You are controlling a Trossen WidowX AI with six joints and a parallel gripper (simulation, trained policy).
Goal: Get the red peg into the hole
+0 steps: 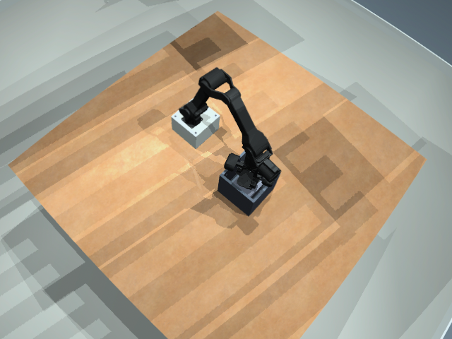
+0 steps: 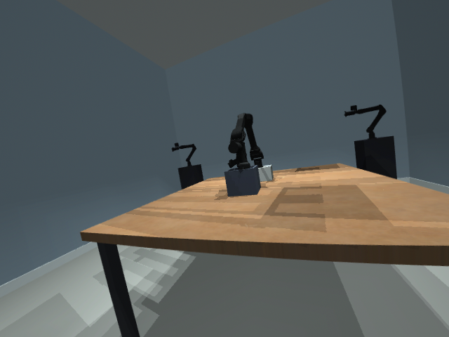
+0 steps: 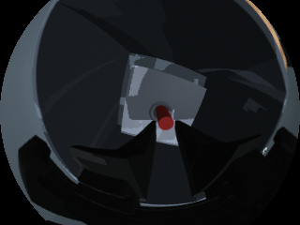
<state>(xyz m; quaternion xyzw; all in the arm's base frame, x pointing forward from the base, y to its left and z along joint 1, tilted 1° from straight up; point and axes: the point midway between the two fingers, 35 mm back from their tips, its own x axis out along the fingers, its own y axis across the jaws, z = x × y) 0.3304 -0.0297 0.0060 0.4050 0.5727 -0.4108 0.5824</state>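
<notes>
The red peg is 2 cm below my gripper tip, 1 cm to the right of it and 1 cm ahead of it. The rest, counted from my gripper tip: plate 2 cm below, 1 cm to the right, 1 cm ahead.
</notes>
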